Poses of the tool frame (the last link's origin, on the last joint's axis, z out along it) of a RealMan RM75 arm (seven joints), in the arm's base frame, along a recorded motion.
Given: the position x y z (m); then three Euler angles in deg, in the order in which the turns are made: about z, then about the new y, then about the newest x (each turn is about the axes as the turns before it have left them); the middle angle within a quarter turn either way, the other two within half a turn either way.
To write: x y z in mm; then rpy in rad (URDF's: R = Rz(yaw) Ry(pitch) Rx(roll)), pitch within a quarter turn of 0, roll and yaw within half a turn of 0. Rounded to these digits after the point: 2 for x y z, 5 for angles.
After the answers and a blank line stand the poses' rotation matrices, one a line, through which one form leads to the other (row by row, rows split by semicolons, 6 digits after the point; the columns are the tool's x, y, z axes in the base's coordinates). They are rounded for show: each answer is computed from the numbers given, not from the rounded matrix.
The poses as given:
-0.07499 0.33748 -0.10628 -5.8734 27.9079 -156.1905
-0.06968 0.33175 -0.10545 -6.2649 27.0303 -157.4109
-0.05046 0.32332 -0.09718 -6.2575 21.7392 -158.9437
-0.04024 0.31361 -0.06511 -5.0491 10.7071 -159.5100
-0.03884 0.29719 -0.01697 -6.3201 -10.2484 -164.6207
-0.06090 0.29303 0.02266 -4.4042 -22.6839 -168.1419
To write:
-74.99 337.48 -106.28 -2.72604 0.48708 -0.10251
-69.68 331.75 -105.45 -2.74734 0.47177 -0.10934
-50.46 323.32 -97.18 -2.77409 0.37942 -0.10921
-40.24 313.61 -65.11 -2.78397 0.18687 -0.08812
-38.84 297.19 -16.97 -2.87317 -0.17887 -0.11031
-60.90 293.03 22.66 -2.93463 -0.39591 -0.07687

0.879062 -0.281581 -0.384659; -0.090430 -0.890754 0.445398; -0.468052 -0.356747 -0.808492
0.885447 -0.274279 -0.375174; -0.097205 -0.898720 0.427614; -0.454462 -0.342161 -0.822430
0.923345 -0.233999 -0.304431; -0.101245 -0.913163 0.394819; -0.370382 -0.333733 -0.866856
0.978777 -0.147223 -0.142552; -0.086477 -0.927375 0.364002; -0.185788 -0.343950 -0.920425
0.978065 -0.059243 0.199697; -0.108327 -0.963526 0.244712; 0.177916 -0.260977 -0.948808
0.919922 0.003859 0.392082; -0.070852 -0.981855 0.175899; 0.385647 -0.189593 -0.902957

